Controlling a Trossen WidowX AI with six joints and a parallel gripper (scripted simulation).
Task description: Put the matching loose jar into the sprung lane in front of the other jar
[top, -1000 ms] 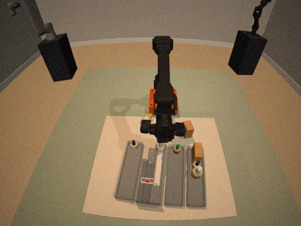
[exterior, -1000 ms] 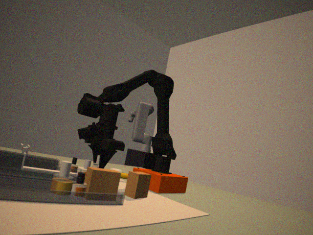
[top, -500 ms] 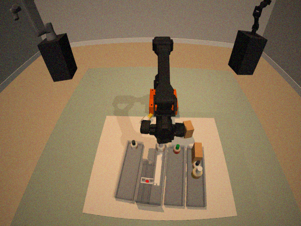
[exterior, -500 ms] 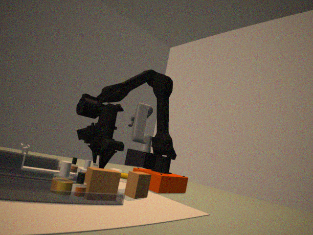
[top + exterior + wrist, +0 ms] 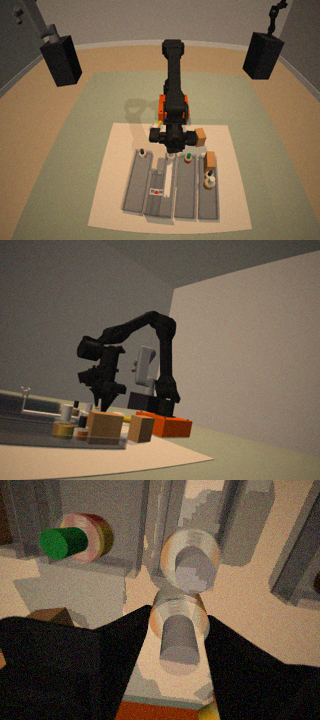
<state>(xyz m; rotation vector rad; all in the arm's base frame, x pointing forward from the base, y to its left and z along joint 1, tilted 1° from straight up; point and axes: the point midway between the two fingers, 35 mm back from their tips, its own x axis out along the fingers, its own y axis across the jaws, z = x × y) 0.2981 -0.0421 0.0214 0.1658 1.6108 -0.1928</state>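
Right now the green-capped jar is 50 mm ahead of my gripper tip, 70 mm to the left of it and 10 mm below it. The rest, counted from my gripper tip: red mark (210 mm ahead, 90 mm to the right, 20 mm above); sprung lane (170 mm ahead, 70 mm to the right, 30 mm below).
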